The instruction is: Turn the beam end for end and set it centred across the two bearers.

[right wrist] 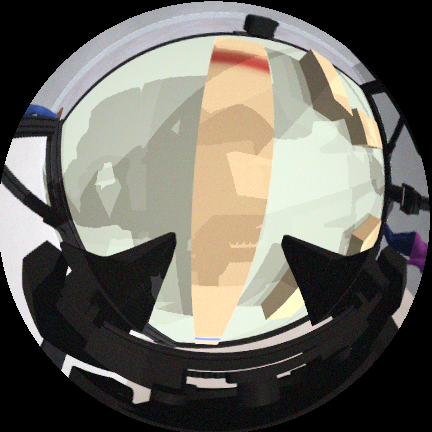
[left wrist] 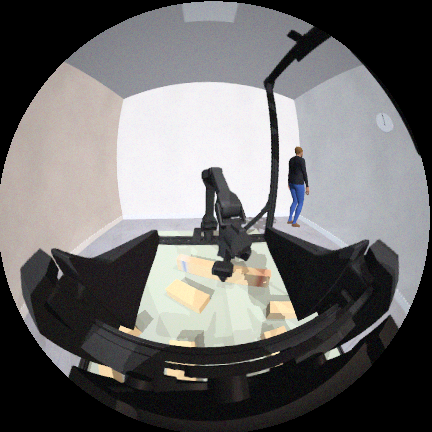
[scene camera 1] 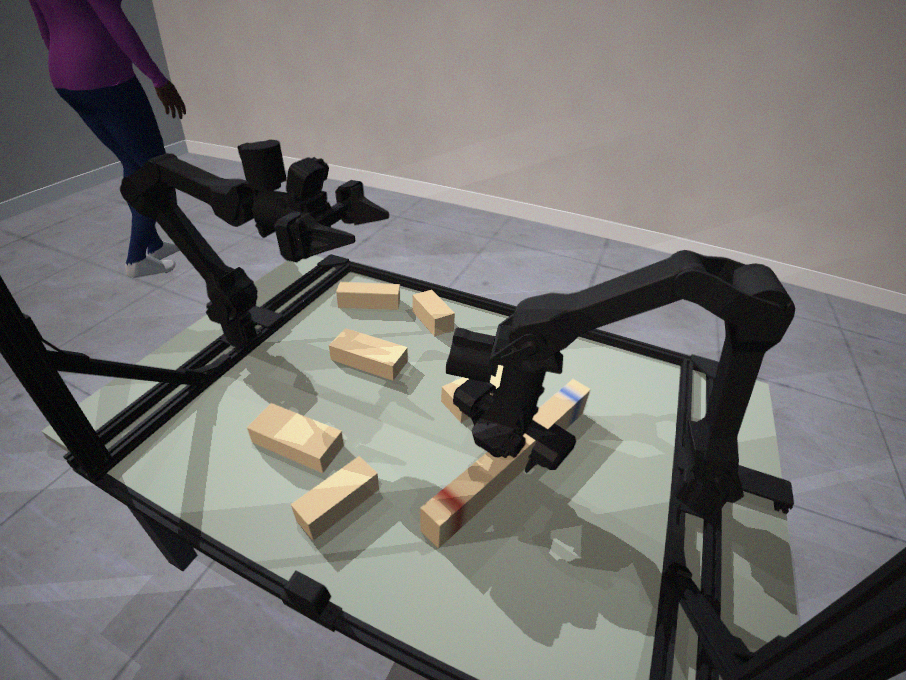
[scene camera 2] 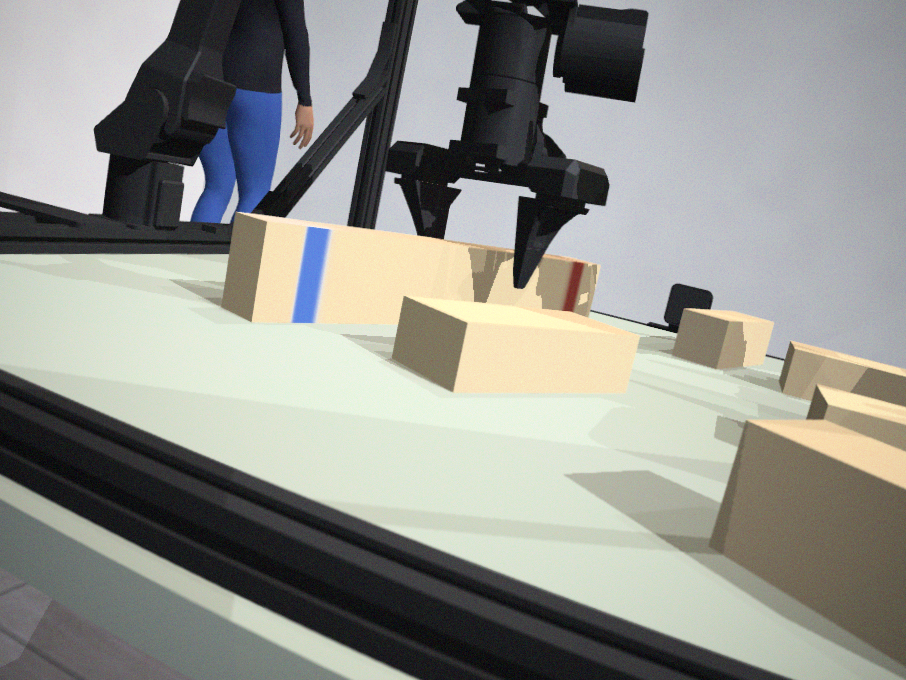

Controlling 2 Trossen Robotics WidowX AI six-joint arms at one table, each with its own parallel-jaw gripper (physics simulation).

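Places are measured from the left arm's base along level axes (x ahead, y left, z up), in metres.
Pixels of known places: left gripper, between the fingertips: [left wrist: 212, 234] [scene camera 1: 372, 226]; right gripper, between the fingertips: [right wrist: 231, 239] [scene camera 2: 473, 277]; left arm's base, origin of its link: [scene camera 1: 240, 336]; right arm's base, origin of its link: [left wrist: 208, 238] [scene camera 1: 697, 499] [scene camera 2: 138, 225].
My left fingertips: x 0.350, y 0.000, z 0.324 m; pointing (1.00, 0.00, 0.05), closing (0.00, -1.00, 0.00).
Note:
For each thing: its top centre in the pictures, then the offset to it from my left fingertips.
- long wooden beam, centre of its top: [right wrist: 219, 279] [scene camera 2: 456, 243] [scene camera 1: 517, 441] [left wrist: 221, 265] dx +0.272, dy -0.045, dz -0.281 m
- block, centre of its top: [scene camera 2: 527, 316] [right wrist: 302, 295] [scene camera 1: 482, 382] [left wrist: 185, 292] dx +0.166, dy +0.080, dz -0.306 m
A long wooden beam [scene camera 1: 475, 484] [scene camera 2: 380, 274] [left wrist: 197, 268] [right wrist: 220, 200] lies on the table. In scene camera 1 its red band is at the near lower-left end and its blue band at the far upper-right end. My right gripper [scene camera 1: 503, 442] [scene camera 2: 475, 261] [right wrist: 231, 239] is open, pointing down over the beam's middle part. In scene camera 2 one finger is in front of the beam and the other finger's tip is hidden behind it. My left gripper [scene camera 1: 371, 226] is open and empty, high above the table's far left. Several plain wooden blocks look alike; I cannot tell which two are the bearers.
One block [scene camera 1: 455, 398] [scene camera 2: 541, 355] [left wrist: 189, 295] lies close beside the beam. Two blocks [scene camera 1: 294, 436] [scene camera 1: 335, 497] lie left of the beam's red end; three more [scene camera 1: 368, 353] [scene camera 1: 368, 296] [scene camera 1: 433, 312] lie farther back. A black frame [scene camera 1: 234, 562] edges the table.

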